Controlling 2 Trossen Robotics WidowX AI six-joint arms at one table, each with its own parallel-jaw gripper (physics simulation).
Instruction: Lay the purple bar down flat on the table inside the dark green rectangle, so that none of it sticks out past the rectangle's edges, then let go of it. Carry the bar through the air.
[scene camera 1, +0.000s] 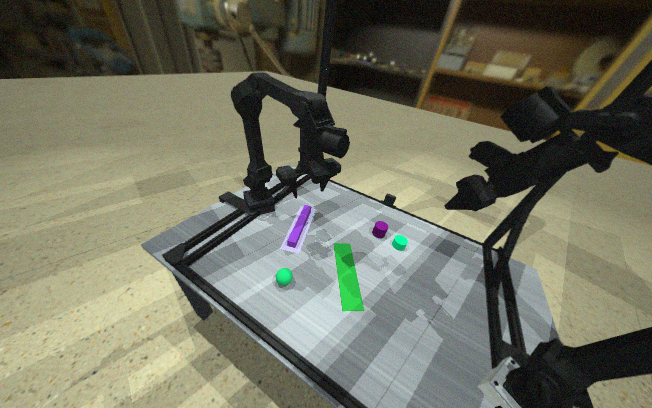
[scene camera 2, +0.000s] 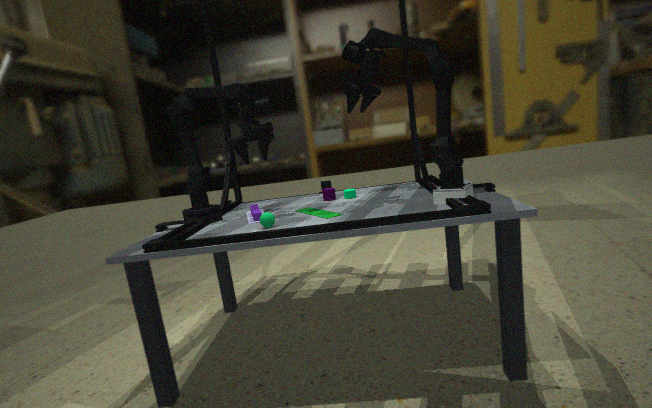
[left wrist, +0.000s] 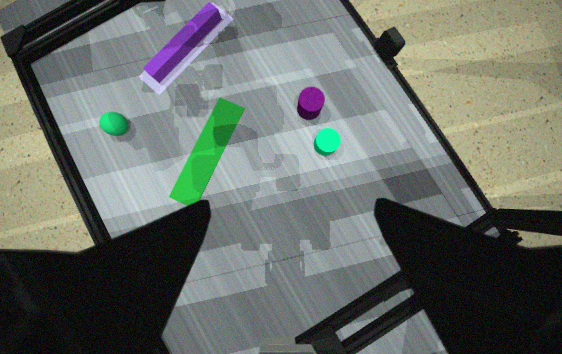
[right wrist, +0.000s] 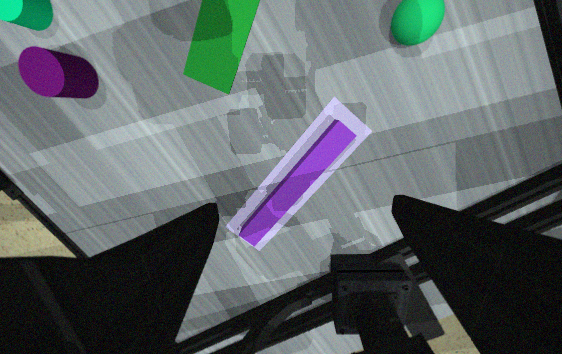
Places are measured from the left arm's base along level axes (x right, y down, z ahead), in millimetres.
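Pixels of known places: left gripper, between the fingertips: (scene camera 1: 457, 203) (scene camera 2: 355, 112) (left wrist: 292, 206); right gripper, between the fingertips: (scene camera 1: 309, 194) (scene camera 2: 257, 162) (right wrist: 304, 207); left arm's base, origin of its link: (scene camera 1: 524, 393) (scene camera 2: 452, 186); right arm's base, origin of its link: (scene camera 1: 258, 195) (scene camera 2: 200, 207) (right wrist: 372, 310).
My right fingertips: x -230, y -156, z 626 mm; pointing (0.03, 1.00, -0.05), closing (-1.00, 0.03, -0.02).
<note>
Ahead of a thing's pixels: the offset from my right fingertips to its top centre. "pt": to the spot under its first point.
The purple bar {dz +57, dx +5, dy +174 mm} (scene camera 1: 300, 226) (scene camera 2: 256, 212) (left wrist: 185, 42) (right wrist: 300, 182) lies flat on a pale lavender rectangle {pt dz -28, dx -69, dy +202 mm} (scene camera 1: 290, 248) (left wrist: 159, 88) (right wrist: 350, 115) at the table's left side in both scene views. The dark green rectangle (scene camera 1: 348, 280) (scene camera 2: 320, 213) (left wrist: 207, 152) (right wrist: 215, 55) shows as a green strip near the table's middle, with nothing lying on it. My right gripper (scene camera 1: 309, 192) (scene camera 2: 256, 160) (right wrist: 304, 207) is open and empty, above the table near the bar's far end. My left gripper (scene camera 1: 459, 179) (scene camera 2: 356, 111) (left wrist: 292, 206) is open and empty, high above the table.
A green ball {dz -135, dx -132, dy +154 mm} (scene camera 1: 284, 276) (scene camera 2: 267, 220) (left wrist: 114, 123) (right wrist: 418, 20) lies left of the green rectangle in scene camera 1. A dark purple cylinder {dz -97, dx +286, dy +157 mm} (scene camera 1: 380, 229) (scene camera 2: 328, 194) (left wrist: 310, 102) (right wrist: 42, 71) and a turquoise cylinder {dz -179, dx +320, dy +171 mm} (scene camera 1: 400, 242) (scene camera 2: 349, 193) (left wrist: 327, 141) stand behind it. Black rails frame the table.
</note>
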